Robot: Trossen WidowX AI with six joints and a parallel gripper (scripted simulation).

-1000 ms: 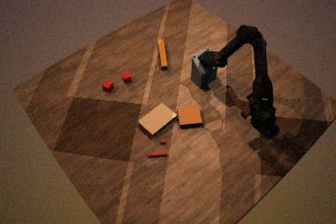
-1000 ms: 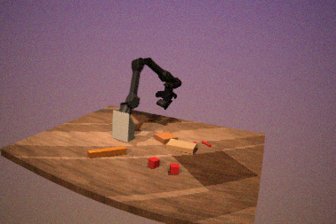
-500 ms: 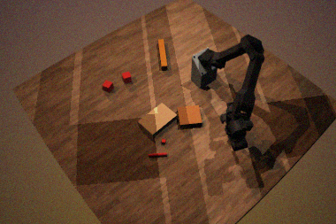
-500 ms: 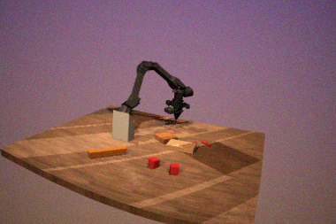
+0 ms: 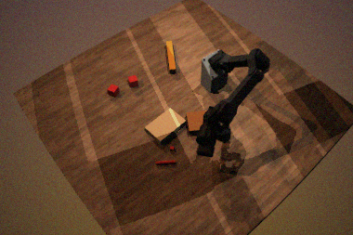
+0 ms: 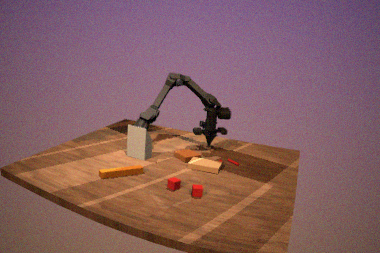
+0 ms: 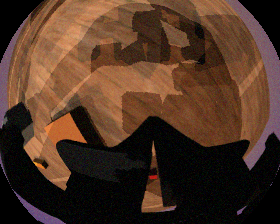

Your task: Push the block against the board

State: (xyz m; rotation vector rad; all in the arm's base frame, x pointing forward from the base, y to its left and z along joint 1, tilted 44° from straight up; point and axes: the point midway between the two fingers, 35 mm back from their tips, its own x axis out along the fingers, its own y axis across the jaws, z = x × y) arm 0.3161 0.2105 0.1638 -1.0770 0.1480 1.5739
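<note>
The tan block lies 220 mm to the right of my gripper tip, 50 mm ahead of it and 30 mm below it. The rest, counted from my gripper tip: thin red stick: 170 mm ahead, 90 mm to the right, 40 mm below; then long orange bar: 540 mm to the right, 270 mm behind, 30 mm below; then orange-brown square block: 140 mm to the right, 80 mm behind, 30 mm below.
</note>
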